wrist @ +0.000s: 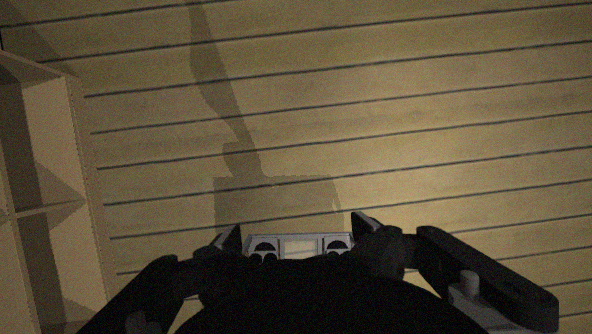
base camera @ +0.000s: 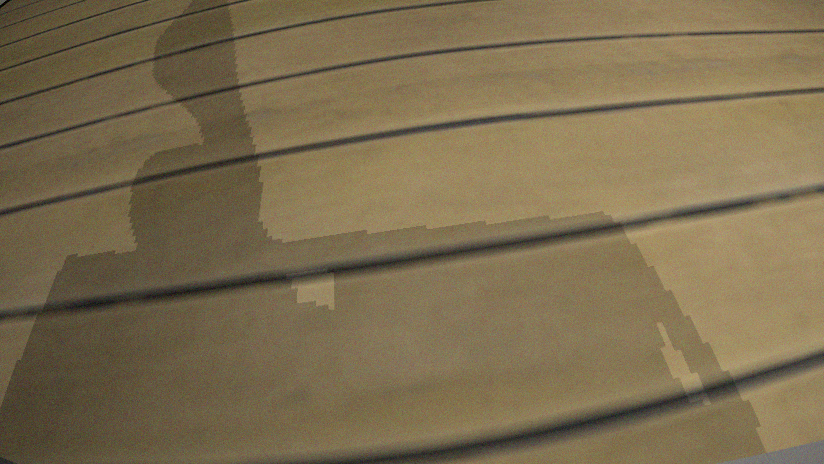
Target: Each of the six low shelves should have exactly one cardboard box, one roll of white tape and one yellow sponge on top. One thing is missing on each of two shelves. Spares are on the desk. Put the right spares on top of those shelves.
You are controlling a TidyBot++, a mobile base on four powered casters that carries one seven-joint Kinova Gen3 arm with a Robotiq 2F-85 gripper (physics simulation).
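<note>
My gripper (wrist: 297, 230) is open and empty at the bottom of the wrist view, above the wooden floor. A low wooden shelf (wrist: 91, 210) stands at the left edge of the wrist view, left of the gripper and apart from it. Part of its open side with a divider shows. Its top surface cannot be made out for certain. No cardboard box, white tape roll, yellow sponge or desk shows in either view.
The plank floor (base camera: 461, 172) (wrist: 400, 165) with dark seams fills most of both views. The robot's shadow falls on it. The shelf's long front edge runs down the left side of the wrist view.
</note>
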